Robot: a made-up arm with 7 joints.
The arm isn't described. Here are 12 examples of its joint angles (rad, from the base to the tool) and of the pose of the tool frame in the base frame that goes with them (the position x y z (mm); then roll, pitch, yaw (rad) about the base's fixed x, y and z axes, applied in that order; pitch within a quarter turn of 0, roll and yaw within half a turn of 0).
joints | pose
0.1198 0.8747 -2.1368 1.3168 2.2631 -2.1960 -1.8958 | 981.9 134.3 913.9 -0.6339 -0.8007 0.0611
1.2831 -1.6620 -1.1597 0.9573 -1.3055 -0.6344 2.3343 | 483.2 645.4 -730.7 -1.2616 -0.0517 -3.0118
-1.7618 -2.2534 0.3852 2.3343 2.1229 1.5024 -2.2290 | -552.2 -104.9 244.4 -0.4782 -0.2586 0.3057
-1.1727 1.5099 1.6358 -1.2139 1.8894 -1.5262 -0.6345 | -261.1 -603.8 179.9 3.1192 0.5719 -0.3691
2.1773 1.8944 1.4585 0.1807 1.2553 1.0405 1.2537 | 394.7 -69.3 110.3 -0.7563 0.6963 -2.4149
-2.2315 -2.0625 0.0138 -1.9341 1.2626 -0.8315 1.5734 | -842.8 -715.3 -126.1 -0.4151 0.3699 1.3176
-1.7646 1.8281 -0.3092 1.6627 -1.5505 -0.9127 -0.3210 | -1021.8 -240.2 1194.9 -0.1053 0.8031 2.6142
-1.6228 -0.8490 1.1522 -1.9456 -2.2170 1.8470 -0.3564 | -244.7 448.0 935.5 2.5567 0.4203 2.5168
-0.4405 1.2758 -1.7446 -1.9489 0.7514 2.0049 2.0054 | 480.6 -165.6 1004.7 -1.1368 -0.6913 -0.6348
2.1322 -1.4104 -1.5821 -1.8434 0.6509 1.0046 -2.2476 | -276.0 359.8 -626.6 -2.1346 -0.7273 2.4959
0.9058 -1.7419 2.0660 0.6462 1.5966 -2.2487 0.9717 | -773.7 41.7 285.1 -0.8885 0.1810 0.8606
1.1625 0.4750 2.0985 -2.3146 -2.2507 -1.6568 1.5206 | -163.1 151.5 132.9 -1.9258 -0.4709 -0.4987
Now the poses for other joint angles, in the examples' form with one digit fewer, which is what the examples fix.
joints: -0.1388 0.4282 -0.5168 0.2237 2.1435 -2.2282 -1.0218
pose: -170 745 567 -0.161 0.397 1.813
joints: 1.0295 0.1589 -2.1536 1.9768 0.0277 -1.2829 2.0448
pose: -138 -1061 340 0.359 0.494 1.961
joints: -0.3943 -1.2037 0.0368 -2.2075 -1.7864 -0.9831 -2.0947
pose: -398 997 103 0.074 -0.522 1.355
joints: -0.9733 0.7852 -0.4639 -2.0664 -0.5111 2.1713 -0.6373
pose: 277 449 1369 1.813 1.200 0.026
